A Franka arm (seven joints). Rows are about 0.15 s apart.
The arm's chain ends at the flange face. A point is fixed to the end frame.
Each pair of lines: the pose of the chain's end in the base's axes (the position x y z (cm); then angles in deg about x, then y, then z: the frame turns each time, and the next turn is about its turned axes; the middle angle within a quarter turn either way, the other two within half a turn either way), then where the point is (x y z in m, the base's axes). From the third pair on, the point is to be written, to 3 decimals.
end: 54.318, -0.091, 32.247, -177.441, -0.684, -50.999
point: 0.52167 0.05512 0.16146
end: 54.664, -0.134, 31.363, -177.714, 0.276, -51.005
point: 0.52786 0.05393 0.15201
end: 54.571, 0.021, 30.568, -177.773, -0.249, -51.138
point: 0.525 0.055 0.144
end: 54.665, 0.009, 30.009, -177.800, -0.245, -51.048
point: 0.526 0.055 0.139
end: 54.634, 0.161, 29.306, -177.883, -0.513, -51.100
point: 0.525 0.056 0.132
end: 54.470, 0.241, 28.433, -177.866, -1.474, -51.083
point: 0.521 0.057 0.123
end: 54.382, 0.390, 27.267, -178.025, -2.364, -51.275
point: 0.517 0.058 0.112
